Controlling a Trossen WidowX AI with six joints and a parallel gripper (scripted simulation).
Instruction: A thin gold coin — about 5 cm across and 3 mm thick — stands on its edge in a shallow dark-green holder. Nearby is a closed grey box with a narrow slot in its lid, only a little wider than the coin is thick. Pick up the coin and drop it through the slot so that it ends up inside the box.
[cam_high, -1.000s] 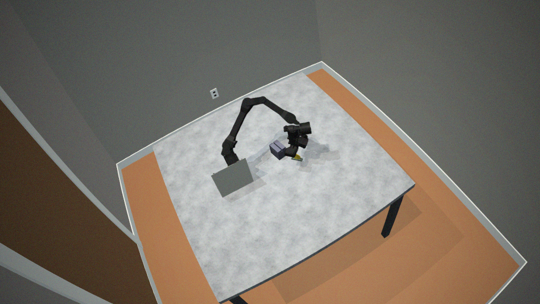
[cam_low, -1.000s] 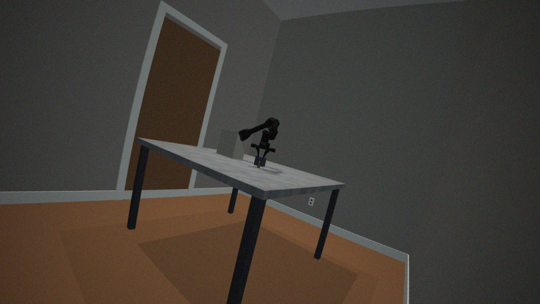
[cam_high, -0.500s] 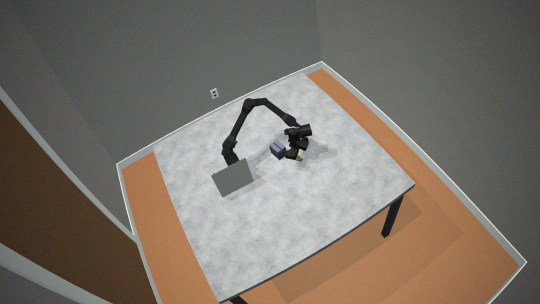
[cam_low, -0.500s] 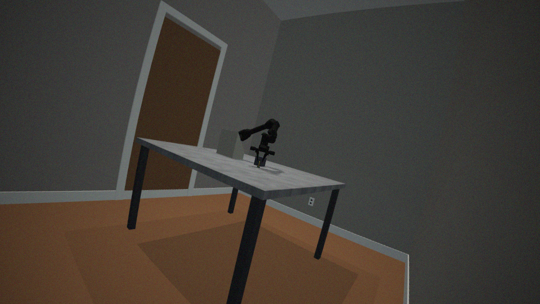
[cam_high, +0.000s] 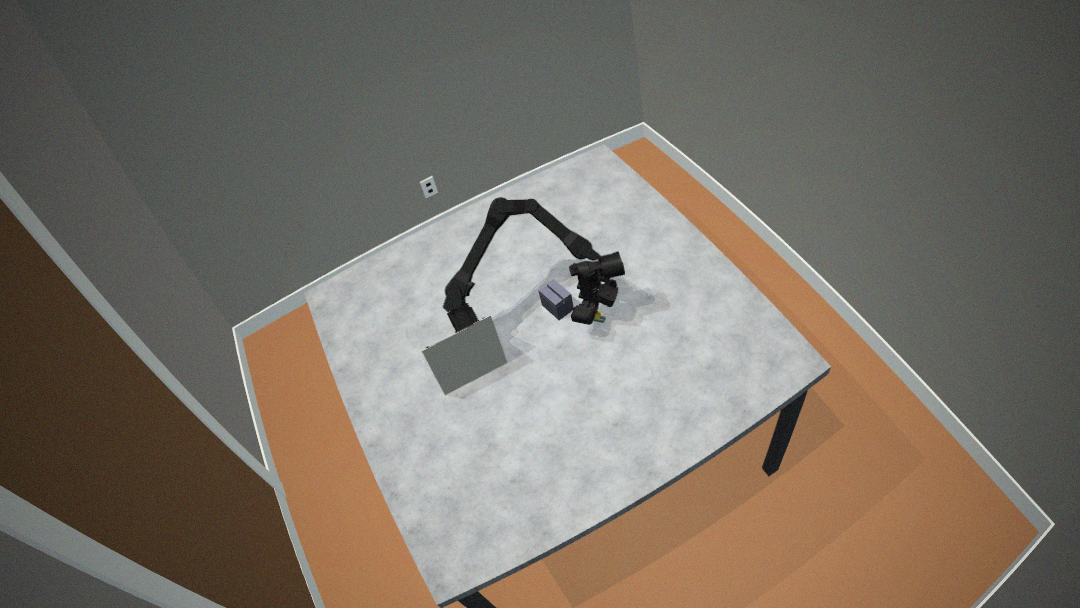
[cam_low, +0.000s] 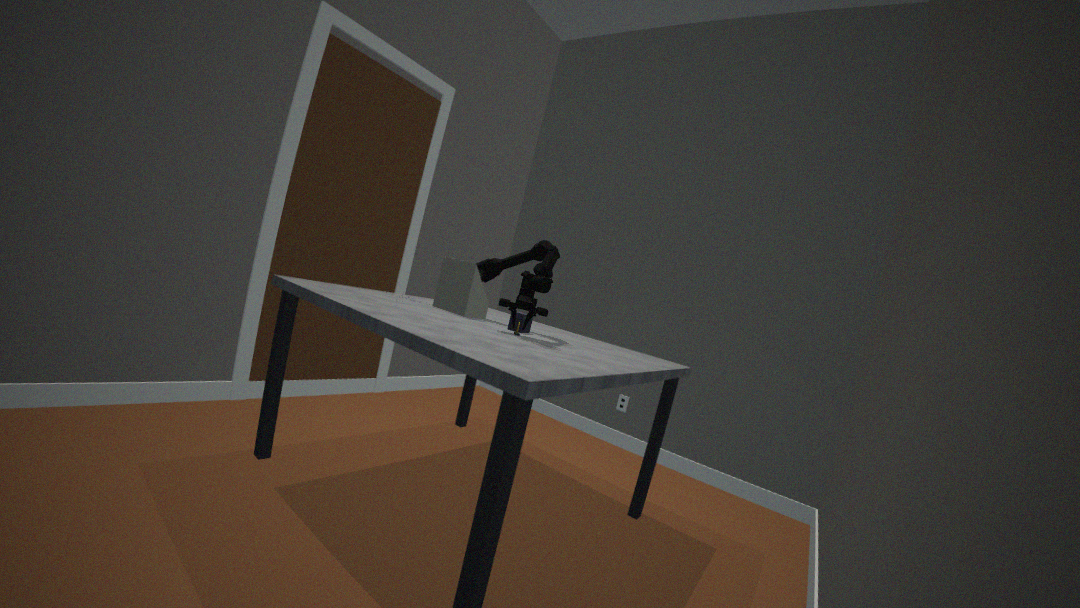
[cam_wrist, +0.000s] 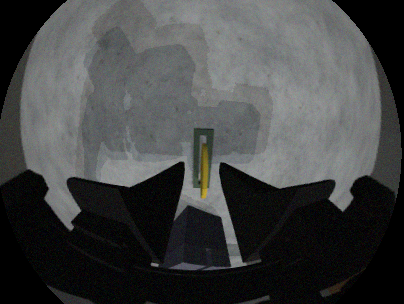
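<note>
Right now the coin is right at my gripper tip.
</note>
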